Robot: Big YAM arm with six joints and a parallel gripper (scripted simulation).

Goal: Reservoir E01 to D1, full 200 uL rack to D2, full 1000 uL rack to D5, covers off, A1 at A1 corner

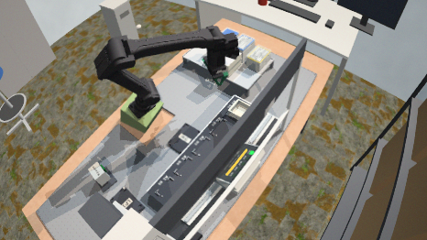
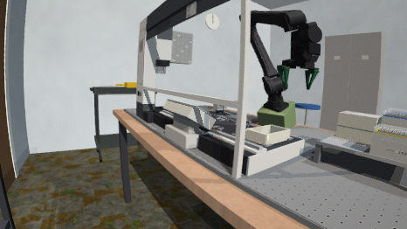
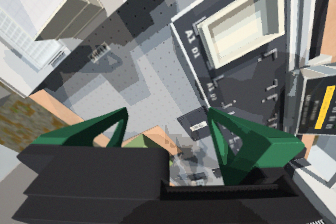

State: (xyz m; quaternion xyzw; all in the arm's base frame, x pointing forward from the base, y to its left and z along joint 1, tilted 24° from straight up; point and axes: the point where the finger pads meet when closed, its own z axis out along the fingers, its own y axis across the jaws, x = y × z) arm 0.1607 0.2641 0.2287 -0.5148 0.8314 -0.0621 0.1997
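My hand is 10 cm past the blue tip rack, 33 cm to the right of it and 9 cm above it. From my hand the other things lie so: shelf label 14 cm behind, 10 cm to the left, 21 cm below; then white label 2 cm ahead, 24 cm to the right, 21 cm below; then white sealed block 10 cm behind, 21 cm to the left, 9 cm below.
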